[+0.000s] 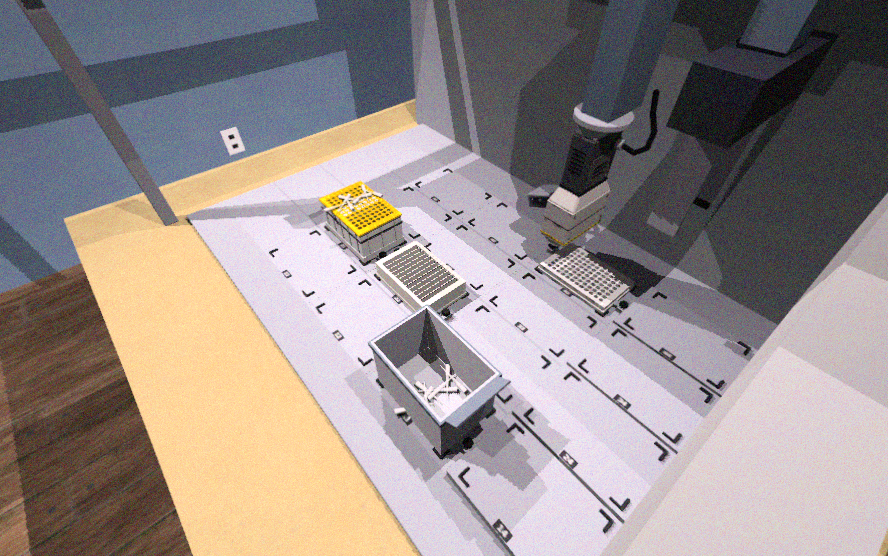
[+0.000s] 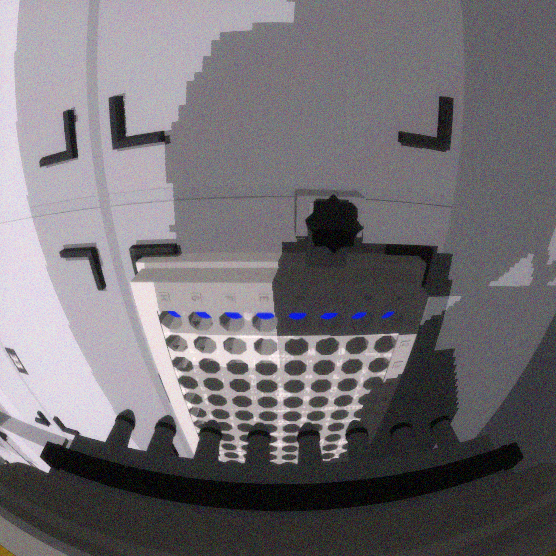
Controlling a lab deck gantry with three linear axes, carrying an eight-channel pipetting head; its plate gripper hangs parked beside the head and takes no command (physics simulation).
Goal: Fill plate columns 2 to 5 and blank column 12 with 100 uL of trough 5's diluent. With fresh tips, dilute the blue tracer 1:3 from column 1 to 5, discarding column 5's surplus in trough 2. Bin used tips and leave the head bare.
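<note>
The pipetting head (image 1: pixel 575 208) hangs low at the far end of the well plate (image 1: pixel 598 302) (image 2: pixel 147 306). Its eight nozzles (image 2: pixel 259 443) are dark, bare stubs without tips. Blue liquid (image 2: pixel 265 315) shows as slivers in the eight wells of the end column; liquid levels in the other wells cannot be told. Loose white tips (image 1: pixel 357 199) lie crosswise on top of the yellow tip rack (image 1: pixel 365 230). The slatted trough block (image 1: pixel 452 296) stands beside it. Used tips (image 1: pixel 445 387) lie in the grey bin (image 1: pixel 412 400). The parked plate gripper cannot be made out clearly.
A small white piece (image 1: pixel 400 411) lies on the deck beside the bin's left wall. Black corner brackets (image 2: pixel 120 135) mark the deck positions. A black knob (image 2: pixel 333 221) (image 1: pixel 623 304) stands at the plate's end. A grey post (image 1: pixel 108 114) rises at the deck's left.
</note>
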